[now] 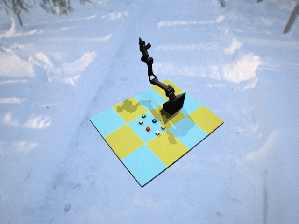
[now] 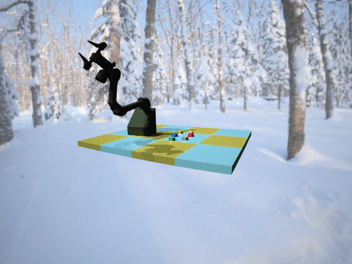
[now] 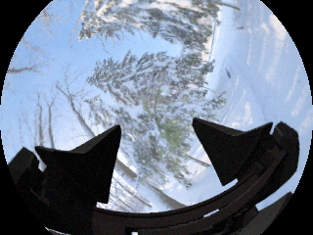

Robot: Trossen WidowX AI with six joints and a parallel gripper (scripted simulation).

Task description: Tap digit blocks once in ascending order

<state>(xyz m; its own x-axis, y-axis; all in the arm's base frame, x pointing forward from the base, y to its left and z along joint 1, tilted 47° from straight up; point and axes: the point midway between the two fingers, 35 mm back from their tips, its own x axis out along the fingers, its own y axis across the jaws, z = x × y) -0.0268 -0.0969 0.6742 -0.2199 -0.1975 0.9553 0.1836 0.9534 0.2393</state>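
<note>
Right now my gripper tip is 19 cm short of the blue block, 60 cm to the right of it and 58 cm above it. Round my gripper tip: green block (24 cm ahead, 48 cm to the left, 58 cm below); then red block (30 cm ahead, 65 cm to the left, 58 cm below); then grey block (31 cm ahead, 54 cm to the left, 58 cm below).
</note>
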